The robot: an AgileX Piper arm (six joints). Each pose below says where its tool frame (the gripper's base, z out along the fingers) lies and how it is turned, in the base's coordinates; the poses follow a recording.
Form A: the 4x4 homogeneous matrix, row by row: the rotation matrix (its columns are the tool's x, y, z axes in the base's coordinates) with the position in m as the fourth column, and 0 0 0 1 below. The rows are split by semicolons.
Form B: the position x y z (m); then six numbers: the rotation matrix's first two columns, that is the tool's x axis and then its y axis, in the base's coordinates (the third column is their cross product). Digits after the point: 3 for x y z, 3 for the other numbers.
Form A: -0.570 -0.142 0.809 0.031; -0.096 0.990 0.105 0.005; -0.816 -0.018 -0.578 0.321; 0 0 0 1
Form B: 0.031 0.005 0.321 -0.570 -0.096 -0.816 -0.142 0.990 -0.018
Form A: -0.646 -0.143 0.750 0.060; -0.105 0.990 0.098 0.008; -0.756 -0.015 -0.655 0.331; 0 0 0 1
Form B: 0.060 0.008 0.331 -0.646 -0.105 -0.756 -0.143 0.990 -0.015
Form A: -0.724 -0.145 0.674 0.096; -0.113 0.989 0.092 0.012; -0.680 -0.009 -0.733 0.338; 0 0 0 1
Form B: 0.096 0.012 0.338 -0.724 -0.113 -0.680 -0.145 0.989 -0.009
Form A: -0.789 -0.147 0.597 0.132; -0.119 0.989 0.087 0.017; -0.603 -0.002 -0.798 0.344; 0 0 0 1
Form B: 0.132 0.017 0.344 -0.789 -0.119 -0.603 -0.147 0.989 -0.002
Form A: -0.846 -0.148 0.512 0.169; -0.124 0.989 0.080 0.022; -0.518 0.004 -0.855 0.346; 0 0 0 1
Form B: 0.169 0.022 0.346 -0.846 -0.124 -0.518 -0.148 0.989 0.004
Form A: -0.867 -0.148 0.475 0.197; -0.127 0.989 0.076 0.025; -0.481 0.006 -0.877 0.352; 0 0 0 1
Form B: 0.197 0.025 0.352 -0.867 -0.127 -0.481 -0.148 0.989 0.006
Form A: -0.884 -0.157 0.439 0.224; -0.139 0.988 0.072 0.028; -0.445 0.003 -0.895 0.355; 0 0 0 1
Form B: 0.224 0.028 0.355 -0.884 -0.139 -0.445 -0.157 0.988 0.003
